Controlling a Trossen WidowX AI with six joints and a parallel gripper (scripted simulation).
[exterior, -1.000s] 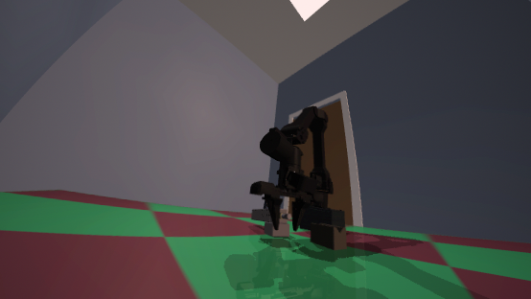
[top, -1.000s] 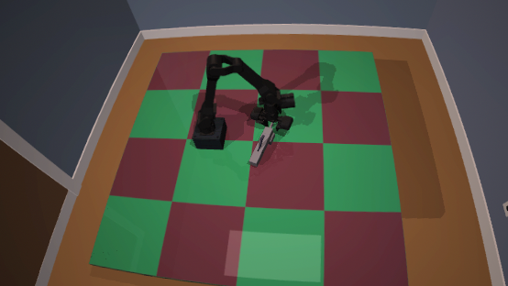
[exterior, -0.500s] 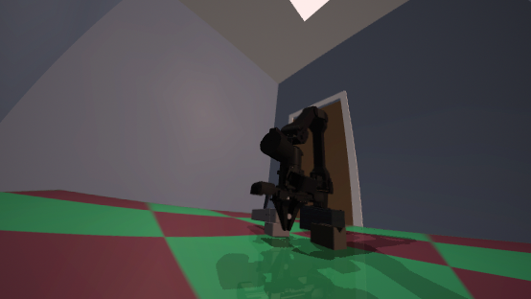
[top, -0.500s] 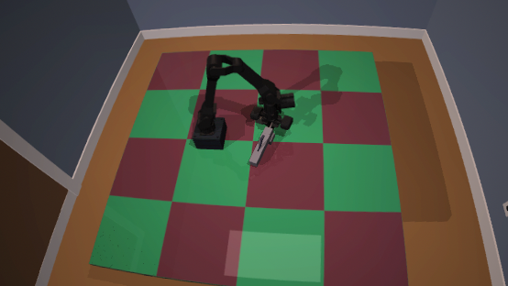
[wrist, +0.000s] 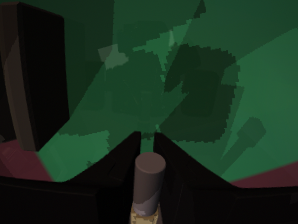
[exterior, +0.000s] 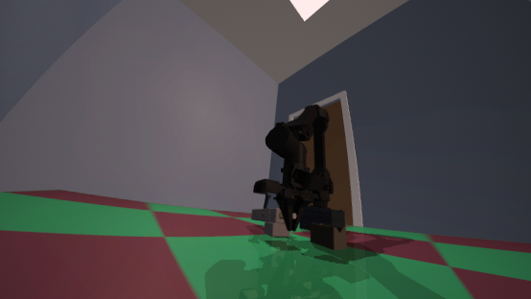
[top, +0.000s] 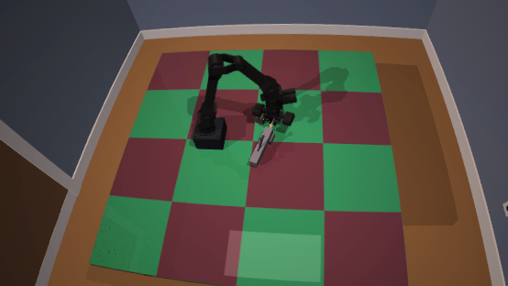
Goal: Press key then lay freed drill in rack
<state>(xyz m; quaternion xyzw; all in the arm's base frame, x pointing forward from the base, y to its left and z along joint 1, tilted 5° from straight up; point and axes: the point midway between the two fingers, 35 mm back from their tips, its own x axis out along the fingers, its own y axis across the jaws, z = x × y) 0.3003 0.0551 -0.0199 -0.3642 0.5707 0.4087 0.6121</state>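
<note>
Right now the drill is 2 cm behind my gripper tip, 5 cm to the right of it and 3 cm above it. The rest, counted from my gripper tip: key 6 cm behind, 13 cm to the right, 6 cm above; grey holder block 5 cm behind, 12 cm to the right, 1 cm above; dark rack 6 cm behind, 6 cm to the left.
</note>
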